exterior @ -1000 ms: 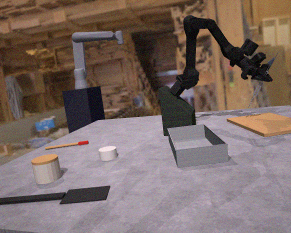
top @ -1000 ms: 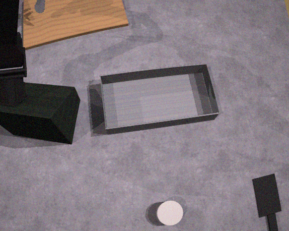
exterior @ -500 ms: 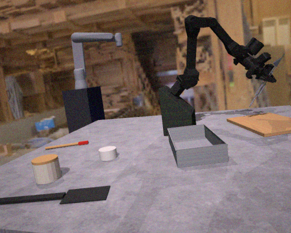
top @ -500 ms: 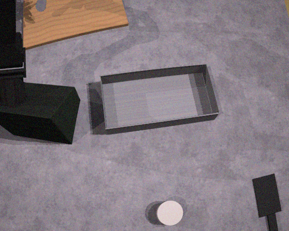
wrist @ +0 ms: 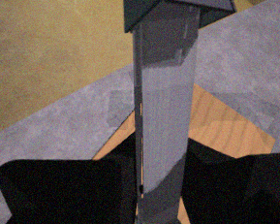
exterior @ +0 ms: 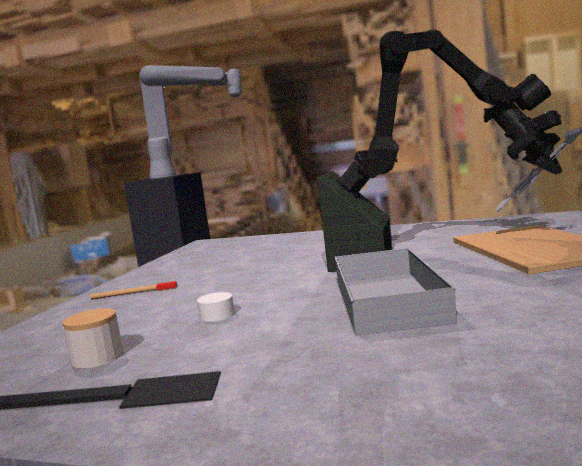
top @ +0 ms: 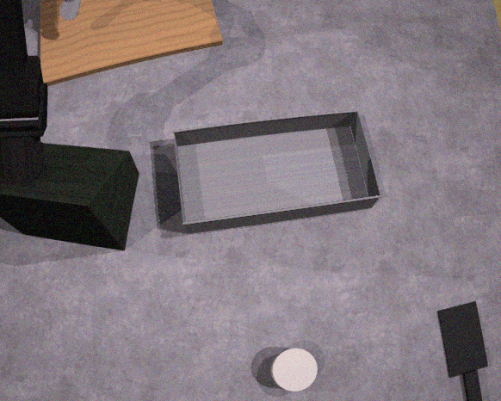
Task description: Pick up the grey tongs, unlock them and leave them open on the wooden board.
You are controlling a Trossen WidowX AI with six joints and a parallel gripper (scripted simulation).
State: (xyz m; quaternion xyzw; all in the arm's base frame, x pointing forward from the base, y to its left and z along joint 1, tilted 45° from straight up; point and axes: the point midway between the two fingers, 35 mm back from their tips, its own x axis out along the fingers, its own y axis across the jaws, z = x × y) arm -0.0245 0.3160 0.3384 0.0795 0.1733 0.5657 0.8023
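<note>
The wooden board lies 160 mm below my gripper tip, 60 mm to the right of it and 20 mm ahead of it. Round my gripper tip: roasting tin 360 mm to the right, 360 mm ahead, 140 mm below; then white disc 660 mm to the right, 430 mm ahead, 150 mm below; then black flat spatula 730 mm ahead, 660 mm to the right, 160 mm below.
</note>
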